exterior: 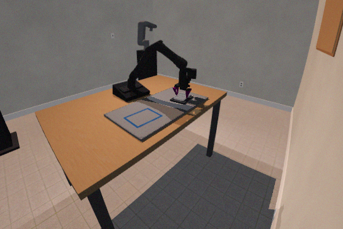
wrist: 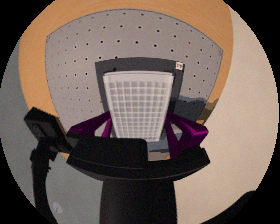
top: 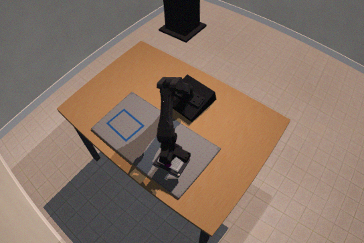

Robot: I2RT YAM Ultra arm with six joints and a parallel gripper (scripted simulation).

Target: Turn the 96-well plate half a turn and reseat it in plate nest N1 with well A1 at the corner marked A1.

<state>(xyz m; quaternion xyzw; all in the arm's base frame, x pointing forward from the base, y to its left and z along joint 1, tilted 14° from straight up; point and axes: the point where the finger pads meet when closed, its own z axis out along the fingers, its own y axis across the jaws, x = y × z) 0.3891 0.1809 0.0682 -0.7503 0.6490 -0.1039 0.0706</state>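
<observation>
Right now the dark plate nest N1 is 20 mm below my hand. Also, from my hand: white A1 label: 80 mm to the left, 40 mm ahead, 10 mm below; white 96-well plate: right at my hand.
</observation>
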